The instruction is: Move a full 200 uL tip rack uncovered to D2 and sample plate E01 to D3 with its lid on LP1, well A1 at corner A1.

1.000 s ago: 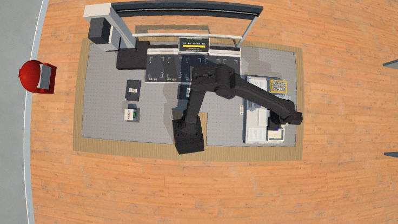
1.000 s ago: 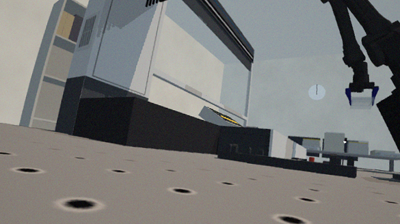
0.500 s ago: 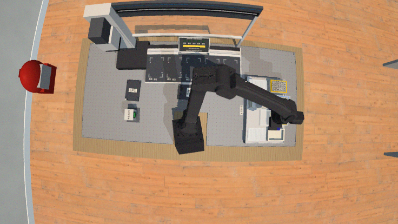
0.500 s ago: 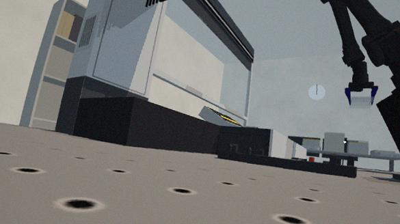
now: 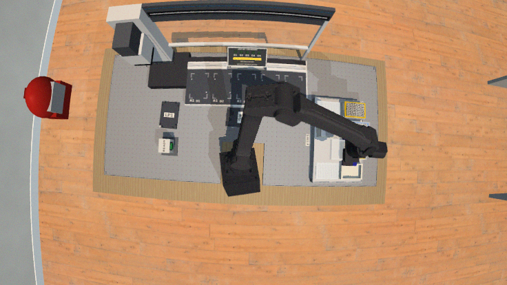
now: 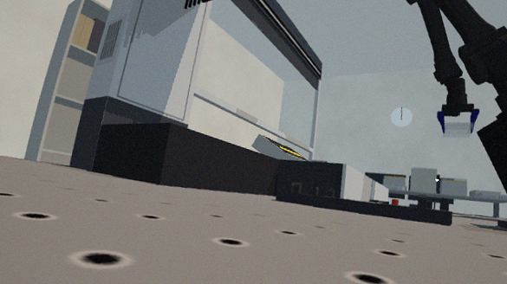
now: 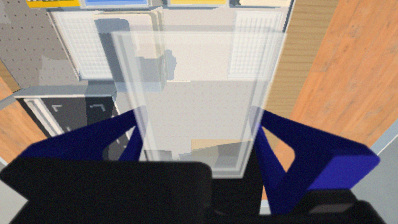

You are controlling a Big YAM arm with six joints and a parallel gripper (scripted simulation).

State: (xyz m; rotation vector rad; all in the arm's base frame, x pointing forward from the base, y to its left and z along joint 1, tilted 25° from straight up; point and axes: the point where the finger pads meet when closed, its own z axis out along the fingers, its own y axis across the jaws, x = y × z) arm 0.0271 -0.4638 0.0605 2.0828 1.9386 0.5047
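Right now my hand is 10 mm below the clear tip rack cover. Also, from my hand: shelf (240 mm below, 70 mm to the right, 50 mm ahead); then white sealed block (170 mm below, 110 mm ahead, 10 mm to the right); then cream reservoir (230 mm below, 130 mm to the right, 120 mm behind).
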